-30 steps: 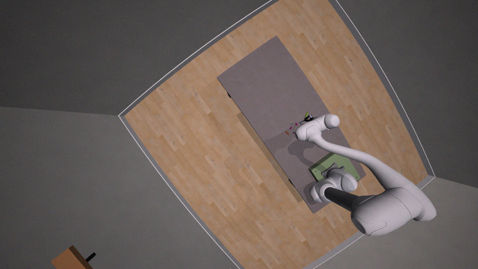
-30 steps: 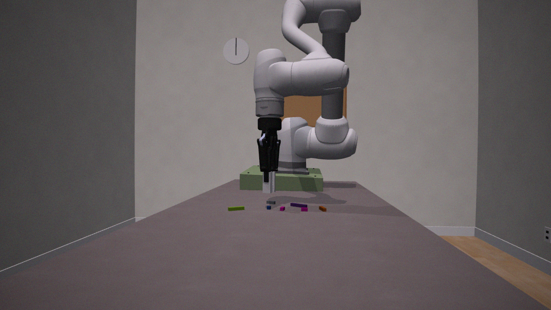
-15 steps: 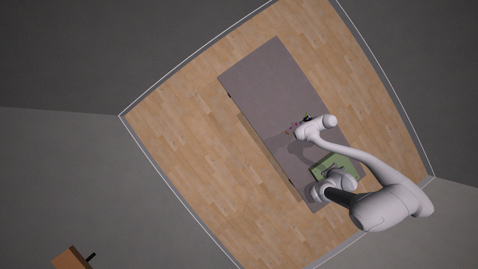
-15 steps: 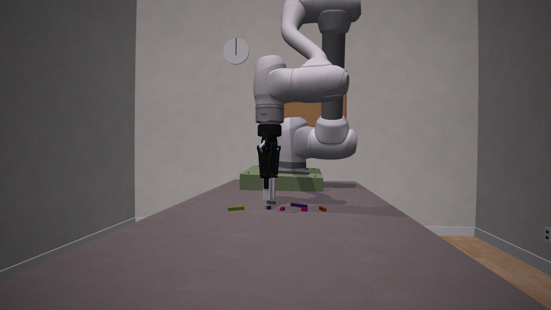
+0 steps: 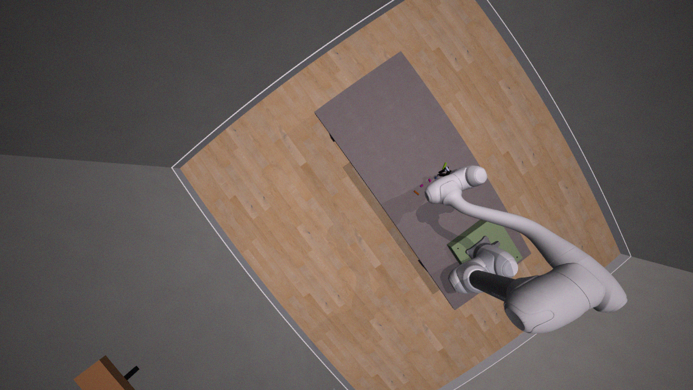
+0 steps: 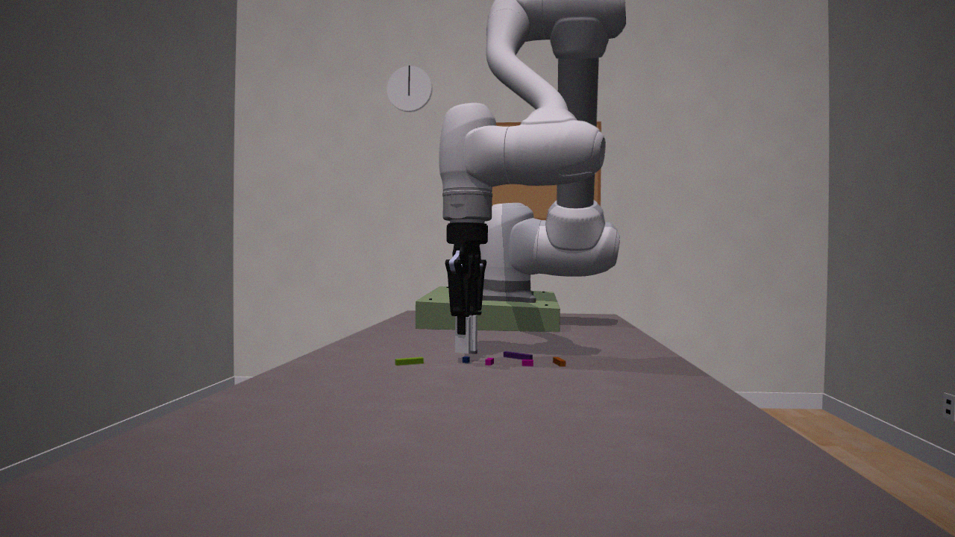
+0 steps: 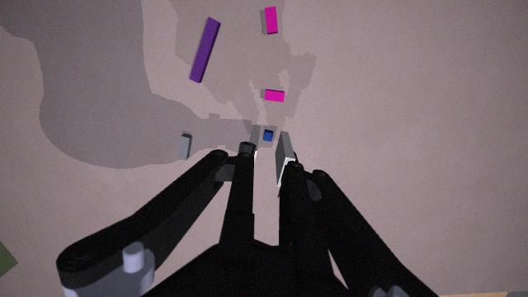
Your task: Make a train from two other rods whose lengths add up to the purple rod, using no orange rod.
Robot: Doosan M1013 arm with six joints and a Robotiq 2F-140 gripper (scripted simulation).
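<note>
The blue rod is 50 mm below my hand. The rest, counted from my hand: purple rod (100 mm to the left, 50 mm below, 50 mm behind); lime rod (100 mm to the right, 50 mm below, 30 mm ahead); grey rod (100 mm behind, 50 mm below).
</note>
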